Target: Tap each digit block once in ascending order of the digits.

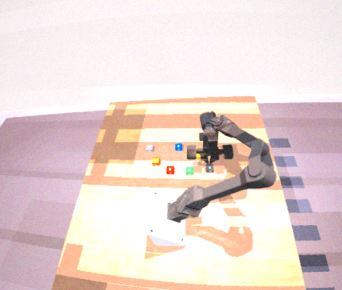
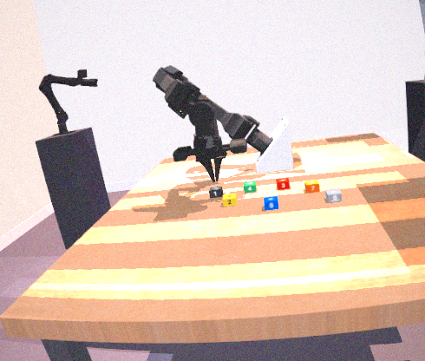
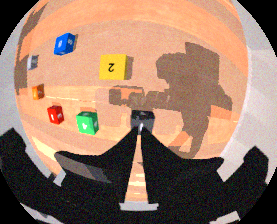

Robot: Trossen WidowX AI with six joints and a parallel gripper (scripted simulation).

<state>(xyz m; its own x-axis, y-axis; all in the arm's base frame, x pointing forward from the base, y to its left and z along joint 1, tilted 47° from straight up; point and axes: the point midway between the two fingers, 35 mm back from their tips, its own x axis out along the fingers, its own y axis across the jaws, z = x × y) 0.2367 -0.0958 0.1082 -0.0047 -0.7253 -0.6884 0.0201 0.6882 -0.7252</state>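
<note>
My gripper tip is now 1 cm past the dark grey block and 3 cm above it. Also, from my gripper tip: green block (2 cm behind, 9 cm to the left, 3 cm below); then red block (1 cm behind, 17 cm to the left, 3 cm below); then blue block (12 cm ahead, 14 cm to the left, 3 cm below).
</note>
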